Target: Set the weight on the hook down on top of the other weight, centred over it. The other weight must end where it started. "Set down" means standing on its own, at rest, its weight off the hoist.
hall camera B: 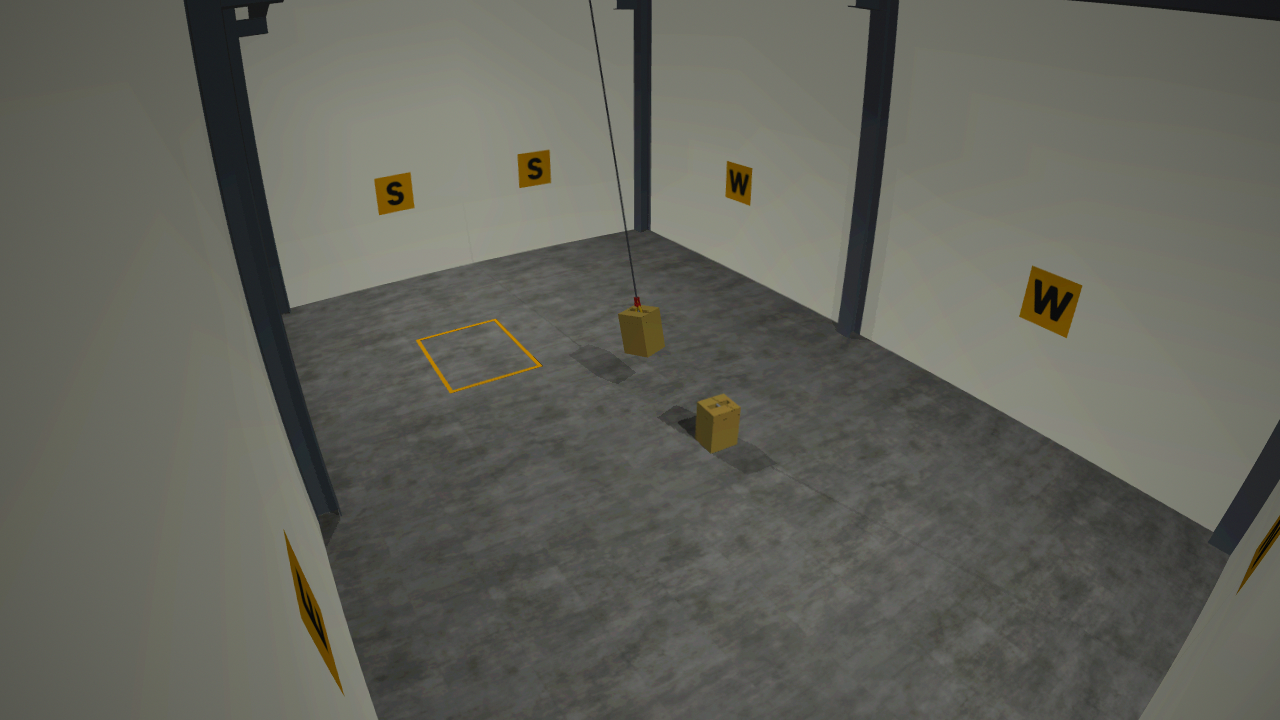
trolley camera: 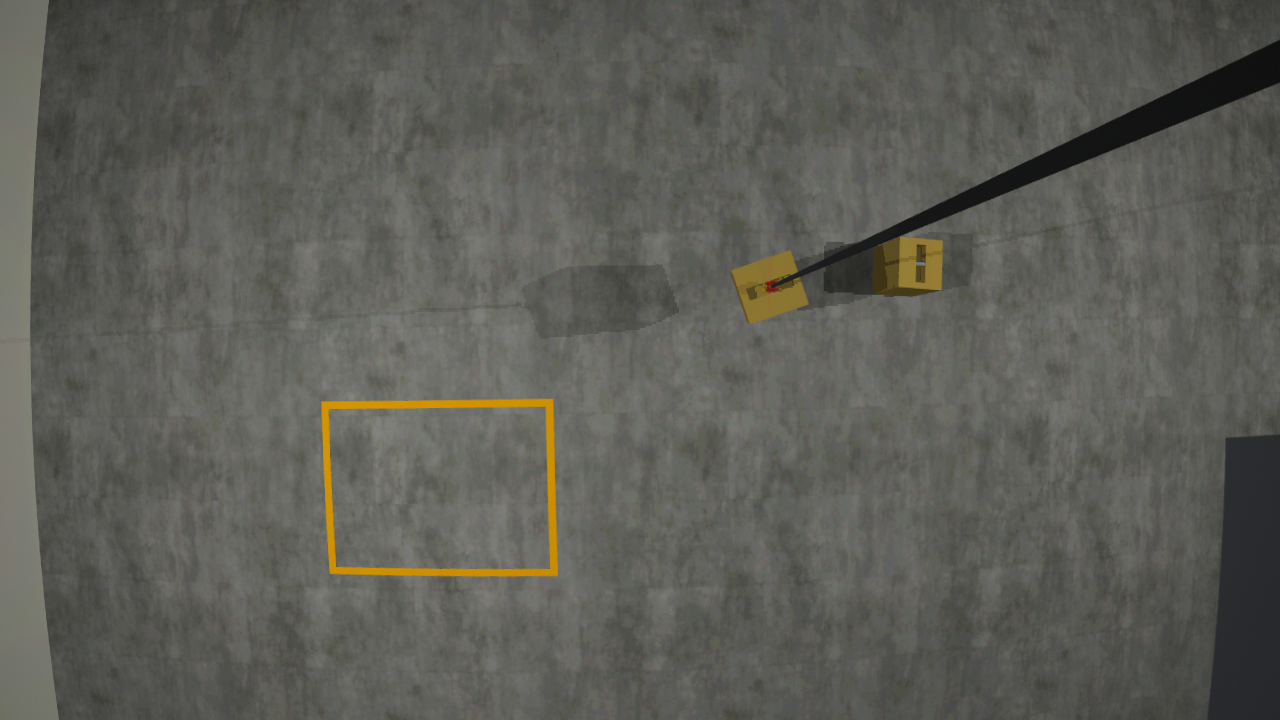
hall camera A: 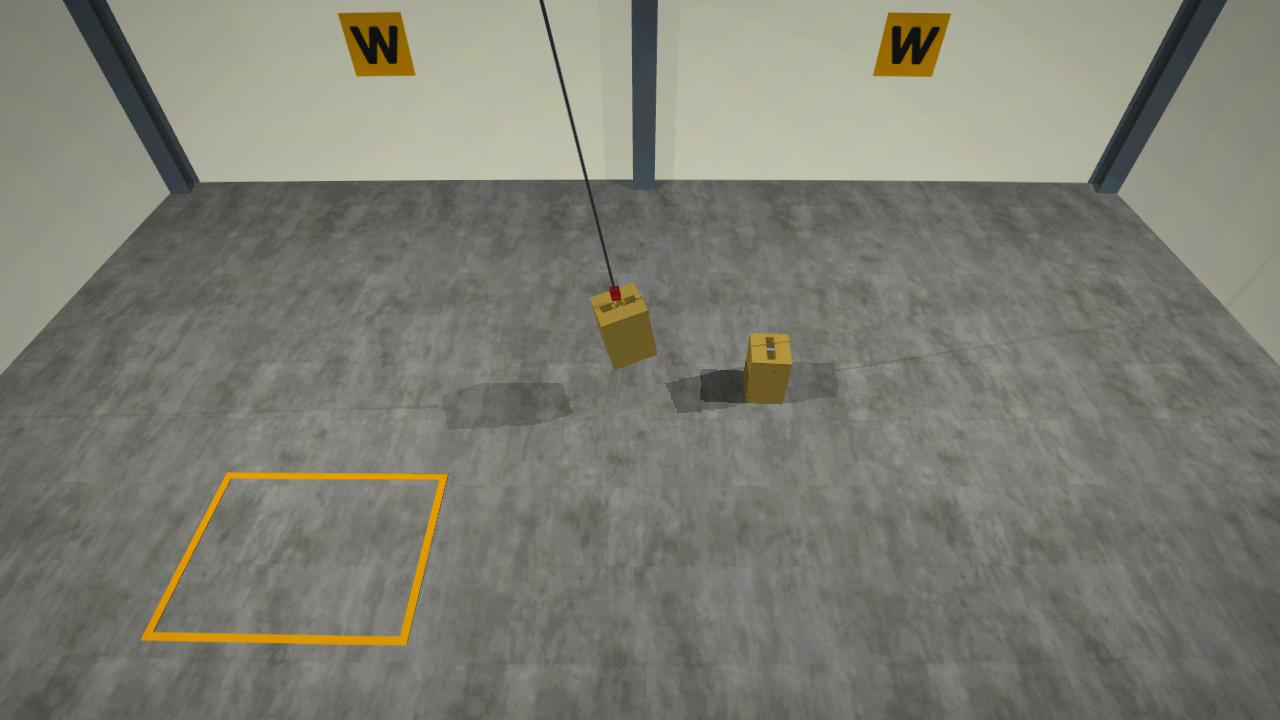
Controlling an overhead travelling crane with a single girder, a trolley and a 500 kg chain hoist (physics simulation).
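A yellow weight (hall camera A: 629,338) (hall camera B: 640,332) (trolley camera: 760,265) hangs on the hook in the air, clear of the floor. It is tilted, its chain runs slantwise, and it is turned relative to the other weight. The red hook block, my gripper (hall camera A: 615,301) (hall camera B: 637,307) (trolley camera: 770,286), is at the hanging weight's top and is engaged with it. The other yellow weight (hall camera A: 767,382) (hall camera B: 717,428) (trolley camera: 927,282) stands upright on the floor, to the right of the hanging weight in the hall camera A and trolley views. The two weights are apart.
An orange outlined rectangle (hall camera A: 277,639) (hall camera B: 495,385) (trolley camera: 443,571) is marked on the floor, left of both weights. Shadows lie on the floor beside the weights. Steel columns (hall camera A: 643,98) (hall camera B: 866,179) stand along the walls. A dark shape (trolley camera: 1248,573) shows at the trolley view's right edge.
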